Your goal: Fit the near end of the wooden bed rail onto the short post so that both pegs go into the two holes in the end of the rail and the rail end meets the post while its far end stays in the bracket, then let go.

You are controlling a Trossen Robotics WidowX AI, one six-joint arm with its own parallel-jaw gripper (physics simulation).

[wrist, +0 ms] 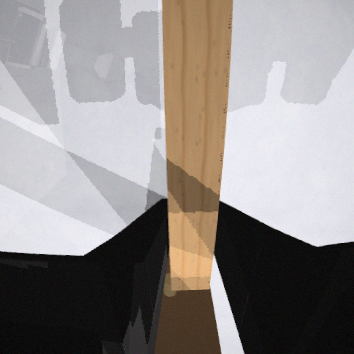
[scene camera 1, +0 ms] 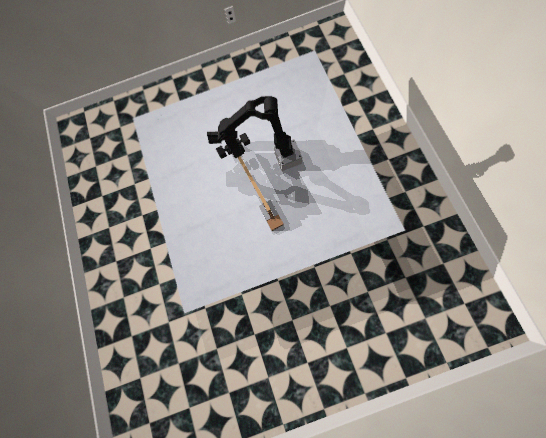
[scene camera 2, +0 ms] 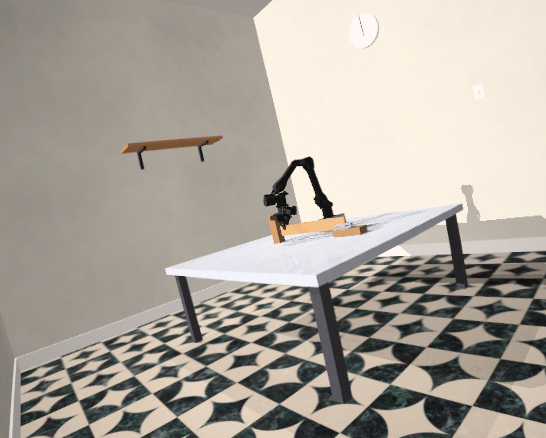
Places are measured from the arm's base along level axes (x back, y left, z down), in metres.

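Where they show: gripper, between the fingertips: (wrist: pixel 187 206) (scene camera 2: pixel 285 229); arm's base, origin of its link: (scene camera 1: pixel 286 151) (scene camera 2: pixel 329 217).
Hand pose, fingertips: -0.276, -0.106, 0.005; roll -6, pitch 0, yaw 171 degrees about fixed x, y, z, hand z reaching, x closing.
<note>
Each offset is from my fingertips to the top centre of the thing, as dx, dy, dz. "spot": to the spot under its first point. Level surfaces: height alone.
The wooden bed rail @[+0.031, +0.186, -0.025] (scene camera 1: pixel 255 185) (scene camera 2: pixel 312 226) (wrist: pixel 197 100) runs from my gripper to the grey bracket, where its far end sits. My gripper (scene camera 1: pixel 239 153) (scene camera 2: pixel 284 225) (wrist: pixel 187 206) is shut on the rail near its near end. The short post @[spot: -0.024, -0.063, +0.009] (scene camera 2: pixel 276 232) (wrist: pixel 188 322) stands upright at that end; the gripper hides it in scene camera 1. In the wrist view the rail end borders the post with no clear gap, and a small round tan spot shows at its left corner. The pegs and holes cannot be made out.
A brown wooden block @[+0.069, +0.418, +0.040] (scene camera 1: pixel 275 223) (scene camera 2: pixel 352 231) lies by the bracket at the rail's far end. My arm's base (scene camera 1: pixel 291 160) stands on the white table @[dz +0.075] (scene camera 1: pixel 200 240) (scene camera 2: pixel 245 260) beside the rail. A wall shelf (scene camera 2: pixel 172 144) hangs away from the table.
</note>
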